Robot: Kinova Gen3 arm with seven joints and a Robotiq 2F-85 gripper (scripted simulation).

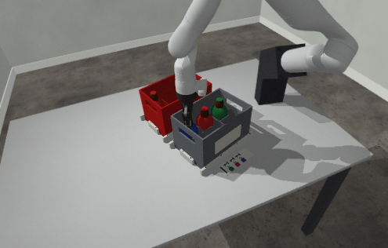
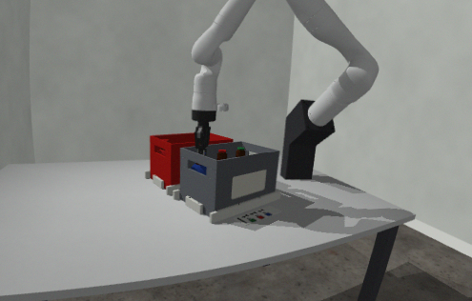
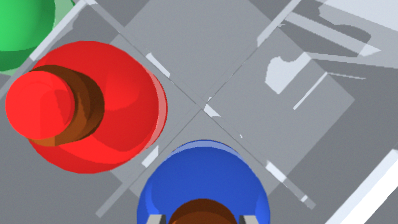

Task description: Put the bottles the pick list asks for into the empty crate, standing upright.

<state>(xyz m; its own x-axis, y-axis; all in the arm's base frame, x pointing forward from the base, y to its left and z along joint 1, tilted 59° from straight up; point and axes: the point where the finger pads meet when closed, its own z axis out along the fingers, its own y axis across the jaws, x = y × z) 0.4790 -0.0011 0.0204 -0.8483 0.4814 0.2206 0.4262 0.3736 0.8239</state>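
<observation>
The blue-label bottle lies 70 mm below my hand. The rest, counted from my hand: red crate (210 mm to the right, 70 mm below, 10 mm behind); then grey crate (90 mm behind, 70 mm below, 10 mm to the left); then green-label bottle (160 mm behind, 70 mm below, 60 mm to the right).
</observation>
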